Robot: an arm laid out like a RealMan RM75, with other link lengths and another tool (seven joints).
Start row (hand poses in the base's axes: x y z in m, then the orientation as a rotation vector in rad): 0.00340, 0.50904, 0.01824, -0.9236, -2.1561, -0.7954
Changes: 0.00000, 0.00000, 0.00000, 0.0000, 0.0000, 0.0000; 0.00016, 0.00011, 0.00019, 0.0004, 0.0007, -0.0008; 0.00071, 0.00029, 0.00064, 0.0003, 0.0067, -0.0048; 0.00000, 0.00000, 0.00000, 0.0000, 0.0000, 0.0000; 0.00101, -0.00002, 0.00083, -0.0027, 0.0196, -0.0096; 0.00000, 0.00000, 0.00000, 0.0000, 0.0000, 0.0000; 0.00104, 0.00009, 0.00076, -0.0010, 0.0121, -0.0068; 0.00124, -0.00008, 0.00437, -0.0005, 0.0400, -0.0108; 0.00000, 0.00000, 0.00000, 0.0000, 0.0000, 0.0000; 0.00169, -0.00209, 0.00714, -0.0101, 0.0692, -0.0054; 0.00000, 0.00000, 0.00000, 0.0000, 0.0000, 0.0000; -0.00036, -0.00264, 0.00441, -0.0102, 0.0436, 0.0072; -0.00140, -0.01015, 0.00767, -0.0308, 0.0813, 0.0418; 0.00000, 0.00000, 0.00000, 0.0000, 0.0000, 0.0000; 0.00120, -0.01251, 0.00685, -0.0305, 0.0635, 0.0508; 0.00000, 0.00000, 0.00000, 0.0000, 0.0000, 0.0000; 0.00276, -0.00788, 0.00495, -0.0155, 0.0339, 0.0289; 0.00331, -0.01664, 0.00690, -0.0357, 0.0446, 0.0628; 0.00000, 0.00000, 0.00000, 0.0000, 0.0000, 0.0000
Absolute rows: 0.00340, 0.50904, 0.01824, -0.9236, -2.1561, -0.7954; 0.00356, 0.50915, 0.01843, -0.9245, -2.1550, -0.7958; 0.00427, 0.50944, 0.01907, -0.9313, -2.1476, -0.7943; 0.00427, 0.50944, 0.01907, -0.9313, -2.1476, -0.7943; 0.00528, 0.50942, 0.01990, -0.9477, -2.1293, -0.7840; 0.00528, 0.50942, 0.01990, -0.9477, -2.1293, -0.7840; 0.00632, 0.50951, 0.02066, -0.9584, -2.1173, -0.7787; 0.00756, 0.50943, 0.02503, -0.9786, -2.0797, -0.7583; 0.00756, 0.50943, 0.02503, -0.9786, -2.0797, -0.7583; 0.00925, 0.50734, 0.03217, -1.0025, -2.0239, -0.7075; 0.00925, 0.50734, 0.03217, -1.0025, -2.0239, -0.7075; 0.00889, 0.50470, 0.03658, -1.0076, -1.9944, -0.6666; 0.00749, 0.49455, 0.04425, -0.9930, -1.9547, -0.5652; 0.00749, 0.49455, 0.04425, -0.9930, -1.9547, -0.5652; 0.00869, 0.48204, 0.05110, -0.9659, -1.9317, -0.4712; 0.00869, 0.48204, 0.05110, -0.9659, -1.9317, -0.4712; 0.01145, 0.47416, 0.05605, -0.9488, -1.9189, -0.4213; 0.01476, 0.45752, 0.06295, -0.9111, -1.9159, -0.3276; 0.01476, 0.45752, 0.06295, -0.9111, -1.9159, -0.3276
